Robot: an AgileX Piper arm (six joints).
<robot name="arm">
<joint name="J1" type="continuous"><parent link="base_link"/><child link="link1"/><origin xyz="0.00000 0.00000 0.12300" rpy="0.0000 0.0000 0.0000"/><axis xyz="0 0 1"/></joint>
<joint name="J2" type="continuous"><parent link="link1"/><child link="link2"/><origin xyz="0.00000 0.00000 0.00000" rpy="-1.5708 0.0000 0.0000"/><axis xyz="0 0 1"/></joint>
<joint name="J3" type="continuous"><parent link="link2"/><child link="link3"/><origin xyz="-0.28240 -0.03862 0.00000" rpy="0.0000 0.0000 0.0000"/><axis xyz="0 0 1"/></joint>
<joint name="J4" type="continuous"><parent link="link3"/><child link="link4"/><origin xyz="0.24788 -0.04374 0.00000" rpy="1.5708 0.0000 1.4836"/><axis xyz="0 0 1"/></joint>
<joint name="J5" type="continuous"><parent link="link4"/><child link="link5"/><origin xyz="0.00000 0.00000 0.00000" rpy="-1.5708 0.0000 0.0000"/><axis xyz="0 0 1"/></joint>
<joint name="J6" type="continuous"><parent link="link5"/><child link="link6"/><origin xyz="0.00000 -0.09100 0.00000" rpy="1.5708 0.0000 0.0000"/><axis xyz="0 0 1"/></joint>
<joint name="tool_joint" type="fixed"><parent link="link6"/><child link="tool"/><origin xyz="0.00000 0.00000 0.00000" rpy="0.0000 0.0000 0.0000"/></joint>
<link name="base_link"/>
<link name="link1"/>
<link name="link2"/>
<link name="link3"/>
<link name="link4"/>
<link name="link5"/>
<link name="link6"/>
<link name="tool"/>
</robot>
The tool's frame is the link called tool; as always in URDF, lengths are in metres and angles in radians. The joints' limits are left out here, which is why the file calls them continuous.
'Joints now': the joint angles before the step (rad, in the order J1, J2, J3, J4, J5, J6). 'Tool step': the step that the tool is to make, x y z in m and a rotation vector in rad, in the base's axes. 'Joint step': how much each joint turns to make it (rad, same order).
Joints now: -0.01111, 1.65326, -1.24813, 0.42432, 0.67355, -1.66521
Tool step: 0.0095, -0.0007, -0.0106, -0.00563, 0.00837, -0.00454
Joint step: 0.00015, 0.04258, -0.01325, -0.00015, -0.02176, -0.00473
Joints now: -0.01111, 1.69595, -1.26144, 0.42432, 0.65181, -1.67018
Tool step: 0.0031, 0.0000, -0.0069, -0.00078, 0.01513, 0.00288
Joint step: -0.00013, 0.02011, -0.00123, 0.00308, -0.00240, -0.00631
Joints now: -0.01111, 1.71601, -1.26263, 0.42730, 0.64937, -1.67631
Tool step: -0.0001, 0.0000, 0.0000, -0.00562, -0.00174, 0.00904
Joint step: -0.00013, -0.00012, 0.00000, 0.00026, 0.00119, -0.01102
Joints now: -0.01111, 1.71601, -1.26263, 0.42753, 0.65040, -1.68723
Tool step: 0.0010, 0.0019, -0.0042, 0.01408, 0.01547, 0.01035
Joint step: 0.00120, 0.01167, 0.00002, 0.02346, 0.00934, -0.01743
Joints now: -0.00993, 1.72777, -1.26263, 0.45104, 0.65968, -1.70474
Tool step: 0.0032, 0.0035, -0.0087, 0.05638, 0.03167, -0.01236
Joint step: 0.00003, 0.02648, 0.00001, 0.06436, 0.00969, -0.00992
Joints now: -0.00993, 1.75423, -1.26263, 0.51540, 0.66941, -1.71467
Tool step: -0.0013, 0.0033, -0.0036, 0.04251, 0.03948, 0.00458
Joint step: -0.00005, 0.00917, 0.00015, 0.03979, 0.03702, -0.00387
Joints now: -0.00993, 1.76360, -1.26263, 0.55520, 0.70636, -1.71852
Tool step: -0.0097, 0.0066, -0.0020, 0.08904, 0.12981, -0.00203
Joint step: 0.00002, -0.00013, 0.00019, 0.03707, 0.12786, 0.06147
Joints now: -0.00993, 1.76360, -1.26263, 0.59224, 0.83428, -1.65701
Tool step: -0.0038, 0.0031, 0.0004, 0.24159, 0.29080, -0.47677
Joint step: -0.00007, -0.00098, -0.00002, 0.02483, 0.04974, 0.59043
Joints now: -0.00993, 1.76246, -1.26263, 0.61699, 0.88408, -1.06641
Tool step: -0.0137, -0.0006, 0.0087, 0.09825, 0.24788, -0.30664
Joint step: -0.00006, -0.03486, -0.00018, -0.06168, 0.10186, 0.45032
